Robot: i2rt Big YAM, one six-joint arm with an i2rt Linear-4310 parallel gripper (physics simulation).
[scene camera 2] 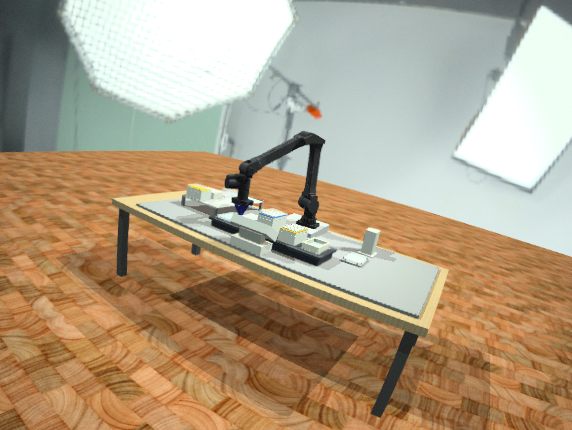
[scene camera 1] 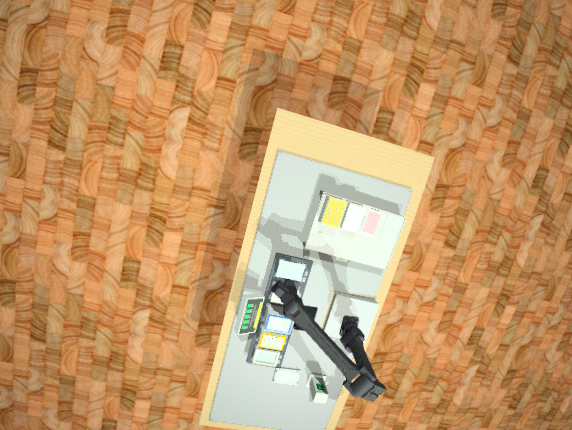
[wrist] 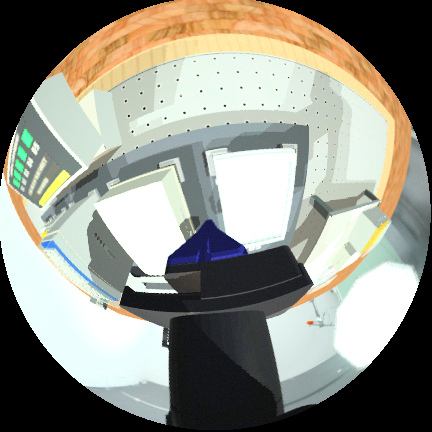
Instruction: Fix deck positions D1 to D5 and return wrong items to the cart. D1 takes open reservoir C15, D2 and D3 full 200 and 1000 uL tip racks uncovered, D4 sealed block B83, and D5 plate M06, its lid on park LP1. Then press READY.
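Note:
My gripper is shut and empty, its blue fingertips low over the deck between a pale block and a white plate. The white plate lies at the deck's far end. The pale block is beside it, partly hidden by the arm in the first scene view. Along the deck follow a blue-rimmed tip rack, a yellow-rimmed tip rack and a pale open reservoir. Their printed codes are unreadable.
The cart holds a yellow-topped rack, a white item and a pink-topped item. A status panel with green marks stands beside the deck. A flat clear piece and an upright box lie beyond the reservoir.

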